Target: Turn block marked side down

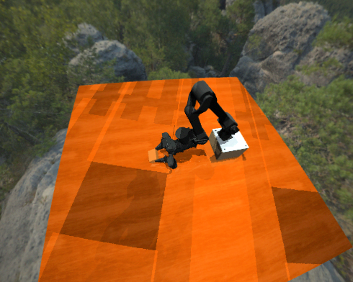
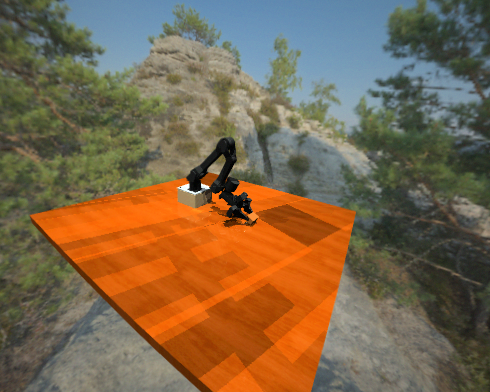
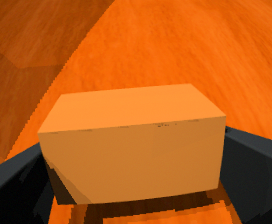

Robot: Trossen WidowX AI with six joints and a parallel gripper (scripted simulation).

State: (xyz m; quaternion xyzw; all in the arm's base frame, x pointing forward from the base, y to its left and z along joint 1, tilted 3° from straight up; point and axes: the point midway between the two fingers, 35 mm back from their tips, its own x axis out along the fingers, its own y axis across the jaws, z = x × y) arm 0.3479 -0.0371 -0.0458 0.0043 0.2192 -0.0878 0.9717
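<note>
The block lies 10 mm below my gripper tip.
</note>
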